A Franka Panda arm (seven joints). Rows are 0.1 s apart.
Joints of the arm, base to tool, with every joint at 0 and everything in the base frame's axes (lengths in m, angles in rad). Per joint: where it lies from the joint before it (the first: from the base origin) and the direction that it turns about. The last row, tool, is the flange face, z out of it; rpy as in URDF.
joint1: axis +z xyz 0 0 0.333
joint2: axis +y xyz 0 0 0
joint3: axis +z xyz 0 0 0.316
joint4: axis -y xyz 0.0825 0 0
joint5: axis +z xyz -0.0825 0 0.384
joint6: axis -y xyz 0 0 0
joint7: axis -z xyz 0.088 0 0
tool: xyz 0 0 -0.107 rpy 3.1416 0 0
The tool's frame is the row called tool.
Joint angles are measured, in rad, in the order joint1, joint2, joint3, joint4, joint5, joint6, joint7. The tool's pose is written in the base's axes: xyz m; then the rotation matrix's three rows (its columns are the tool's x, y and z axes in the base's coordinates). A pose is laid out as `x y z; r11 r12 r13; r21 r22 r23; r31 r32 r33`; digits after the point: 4 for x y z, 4 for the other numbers.
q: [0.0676, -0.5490, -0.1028, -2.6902, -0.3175, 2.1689, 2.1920]
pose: 0.3650 -0.0233 0.4032; -0.4531 -0.8904 0.0436; -0.8760 0.4357 -0.2069; 0.1652 -0.1319 -0.9774
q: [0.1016, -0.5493, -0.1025, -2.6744, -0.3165, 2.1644, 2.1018]
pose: 0.3689 -0.0112 0.4102; -0.3438 -0.9370 0.0616; -0.9231 0.3252 -0.2053; 0.1723 -0.1275 -0.9768
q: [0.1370, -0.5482, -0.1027, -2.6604, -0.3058, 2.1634, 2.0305]
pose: 0.3722 0.0019 0.4161; -0.2510 -0.9648 0.0784; -0.9531 0.2322 -0.1941; 0.1691 -0.1235 -0.9778
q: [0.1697, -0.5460, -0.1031, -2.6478, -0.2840, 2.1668, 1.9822]
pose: 0.3751 0.0149 0.4213; -0.1856 -0.9781 0.0938; -0.9706 0.1676 -0.1727; 0.1532 -0.1231 -0.9805
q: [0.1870, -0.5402, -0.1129, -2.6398, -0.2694, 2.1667, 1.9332]
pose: 0.3772 0.0184 0.4225; -0.1364 -0.9862 0.0938; -0.9804 0.1207 -0.1558; 0.1423 -0.1132 -0.9833
